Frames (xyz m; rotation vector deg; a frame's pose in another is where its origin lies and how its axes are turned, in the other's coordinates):
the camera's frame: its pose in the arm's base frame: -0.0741 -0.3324 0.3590 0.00 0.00 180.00
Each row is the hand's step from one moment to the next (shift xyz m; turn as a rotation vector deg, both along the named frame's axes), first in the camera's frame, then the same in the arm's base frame.
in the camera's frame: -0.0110 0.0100 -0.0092 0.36 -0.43 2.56
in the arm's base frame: 0.0110 -0.0100 -0.0092 -0.36 0.43 2.56
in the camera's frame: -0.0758 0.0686 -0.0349 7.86 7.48 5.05
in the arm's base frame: 0.0758 -0.0686 -0.0349 -7.86 -7.48 5.05
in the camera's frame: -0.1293 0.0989 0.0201 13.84 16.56 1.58
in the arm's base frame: 0.1293 -0.0989 0.0201 -13.84 -16.56 1.58
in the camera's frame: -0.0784 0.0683 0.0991 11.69 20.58 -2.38
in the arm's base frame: 0.0784 -0.0683 0.0991 -11.69 -20.58 -2.38
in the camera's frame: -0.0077 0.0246 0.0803 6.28 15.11 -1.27
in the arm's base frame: 0.0077 -0.0246 0.0803 -6.28 -15.11 -1.27
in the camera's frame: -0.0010 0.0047 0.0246 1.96 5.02 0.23
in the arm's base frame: 0.0010 -0.0047 0.0246 -1.96 -5.02 0.23
